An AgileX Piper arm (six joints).
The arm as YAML. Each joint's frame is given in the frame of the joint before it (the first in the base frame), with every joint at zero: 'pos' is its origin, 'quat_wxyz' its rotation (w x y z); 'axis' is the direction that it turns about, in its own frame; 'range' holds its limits. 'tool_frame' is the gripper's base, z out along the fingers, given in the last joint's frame.
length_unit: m
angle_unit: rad
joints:
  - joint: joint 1
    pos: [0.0, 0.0, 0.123]
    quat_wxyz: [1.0, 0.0, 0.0, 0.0]
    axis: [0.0, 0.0, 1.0]
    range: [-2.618, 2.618]
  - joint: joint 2
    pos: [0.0, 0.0, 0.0]
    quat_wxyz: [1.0, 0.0, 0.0, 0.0]
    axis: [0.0, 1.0, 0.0]
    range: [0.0, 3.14]
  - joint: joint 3
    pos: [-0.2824, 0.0, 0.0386]
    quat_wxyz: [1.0, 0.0, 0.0, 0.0]
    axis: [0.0, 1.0, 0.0]
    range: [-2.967, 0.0]
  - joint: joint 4
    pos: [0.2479, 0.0, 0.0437]
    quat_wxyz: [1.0, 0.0, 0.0, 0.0]
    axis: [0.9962, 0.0, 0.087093]
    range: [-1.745, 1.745]
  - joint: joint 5
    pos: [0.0, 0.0, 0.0]
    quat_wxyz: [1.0, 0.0, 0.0, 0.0]
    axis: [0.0, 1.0, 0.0]
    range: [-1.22, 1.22]
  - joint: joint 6
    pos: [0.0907, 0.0, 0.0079]
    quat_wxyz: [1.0, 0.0, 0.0, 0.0]
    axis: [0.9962, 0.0, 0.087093]
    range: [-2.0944, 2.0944]
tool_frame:
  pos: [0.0, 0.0, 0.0]
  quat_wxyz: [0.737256, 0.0, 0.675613, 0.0]
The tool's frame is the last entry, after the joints.
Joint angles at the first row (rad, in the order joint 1, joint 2, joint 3, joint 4, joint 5, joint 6):
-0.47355, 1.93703, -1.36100, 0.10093, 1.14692, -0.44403
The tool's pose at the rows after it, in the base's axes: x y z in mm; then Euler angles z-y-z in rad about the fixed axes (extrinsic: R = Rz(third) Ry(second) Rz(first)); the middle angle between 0 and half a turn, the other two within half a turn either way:
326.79 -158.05 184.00 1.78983 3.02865 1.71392
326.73 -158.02 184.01 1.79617 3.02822 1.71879
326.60 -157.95 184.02 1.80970 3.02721 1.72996
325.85 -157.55 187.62 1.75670 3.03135 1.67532
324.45 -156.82 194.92 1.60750 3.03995 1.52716
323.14 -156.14 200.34 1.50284 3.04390 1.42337
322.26 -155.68 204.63 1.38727 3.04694 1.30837
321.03 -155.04 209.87 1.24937 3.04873 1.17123
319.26 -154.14 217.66 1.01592 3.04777 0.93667
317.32 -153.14 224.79 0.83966 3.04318 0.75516
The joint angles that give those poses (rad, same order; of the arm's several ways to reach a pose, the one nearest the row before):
-0.47354, 1.93704, -1.36100, 0.10093, 1.14937, -0.44206
-0.47355, 1.93702, -1.36099, 0.10093, 1.15008, -0.44056
-0.47356, 1.93702, -1.36099, 0.10093, 1.15170, -0.43814
-0.47355, 1.92711, -1.36097, 0.10093, 1.15415, -0.43592
-0.47354, 1.90694, -1.36099, 0.10093, 1.15641, -0.43592
-0.47356, 1.89192, -1.36100, 0.10094, 1.16034, -0.43593
-0.47354, 1.87995, -1.36101, 0.10093, 1.16082, -0.43591
-0.47353, 1.86528, -1.36100, 0.10093, 1.16247, -0.43590
-0.47355, 1.84337, -1.36102, 0.10094, 1.16246, -0.43380
-0.47356, 1.82316, -1.36099, 0.10093, 1.16457, -0.42752

